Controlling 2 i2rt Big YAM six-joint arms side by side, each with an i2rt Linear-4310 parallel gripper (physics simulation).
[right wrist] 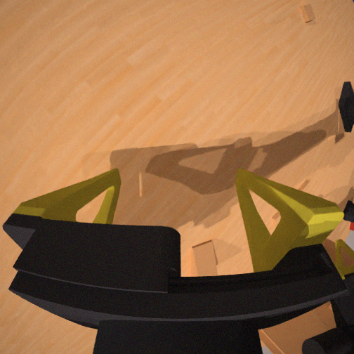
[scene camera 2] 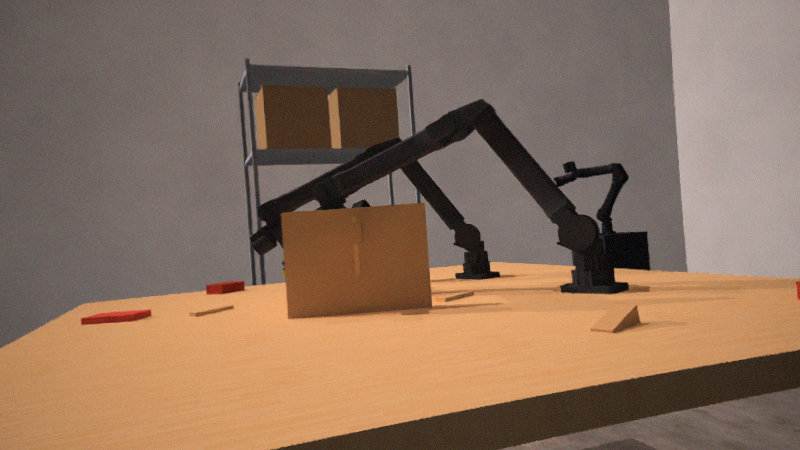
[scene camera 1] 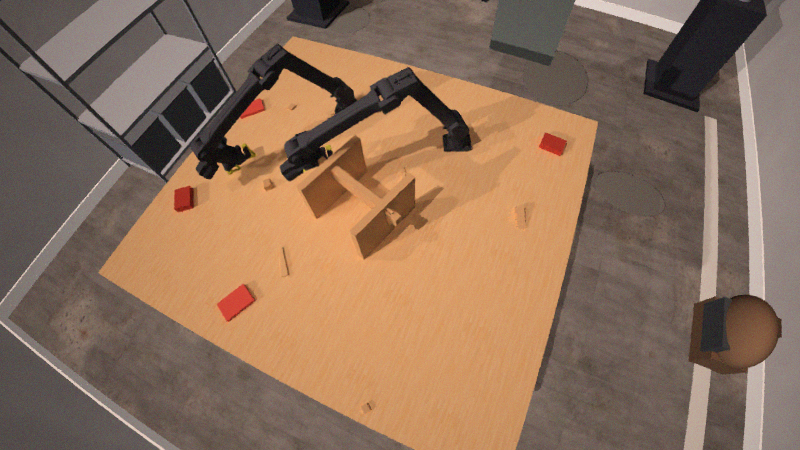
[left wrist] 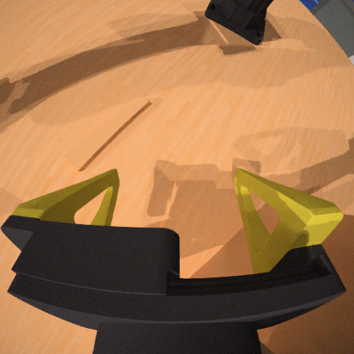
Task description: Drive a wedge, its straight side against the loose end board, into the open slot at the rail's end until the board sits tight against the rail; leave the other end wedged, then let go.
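Seen in the pictures: left gripper, fingertip midpoint: [scene camera 1: 321, 156]; right gripper, fingertip midpoint: [scene camera 1: 247, 161]; left arm's base at its link origin: [scene camera 2: 594, 291] [scene camera 1: 456, 143]; right arm's base at its link origin: [scene camera 2: 477, 277].
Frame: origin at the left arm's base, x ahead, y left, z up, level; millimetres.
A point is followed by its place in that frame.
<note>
A rail [scene camera 1: 358, 187] {x 338, y -395, z 196 mm} joins two upright boards. The nearer board [scene camera 1: 372, 232] {x 483, y -350, z 134 mm} [scene camera 2: 330, 268] {x 465, y -333, z 96 mm} has a small wooden piece [scene camera 1: 393, 214] {x 443, y -275, z 186 mm} standing out of its outer face. The farther board [scene camera 1: 321, 193] {x 307, y -547, z 116 mm} stands beside my left gripper [scene camera 1: 320, 160] {x 106, y -574, z 77 mm} [left wrist: 176, 171], which is open and empty. One of its fingers is hidden in scene camera 1. My right gripper [scene camera 1: 241, 159] {x 75, y -918, z 32 mm} [right wrist: 177, 174] is open and empty, farther left above the table. A thin wedge [left wrist: 115, 135] lies ahead of the left fingers. Another wooden piece [right wrist: 204, 256] lies below the right fingers. The slot and any gap at the farther board cannot be made out.
A sloped wedge [scene camera 1: 520, 216] {x 379, y 214, z 17 mm} [scene camera 2: 615, 320] {x 395, y 223, z 13 mm}, a thin strip [scene camera 1: 284, 261] {x 535, y -697, z 8 mm} [scene camera 2: 211, 310] {x 545, y -694, z 7 mm} and a small block [scene camera 1: 366, 407] {x 1039, y -375, z 9 mm} lie on the table [scene camera 1: 447, 335] {x 816, y -103, z 0 mm}. Red blocks [scene camera 1: 236, 302] {x 694, y -858, z 15 mm} [scene camera 1: 184, 198] {x 251, y -1173, z 30 mm} [scene camera 1: 552, 143] {x 32, y 416, z 30 mm} lie farther out. A shelf unit [scene camera 2: 330, 156] stands behind.
</note>
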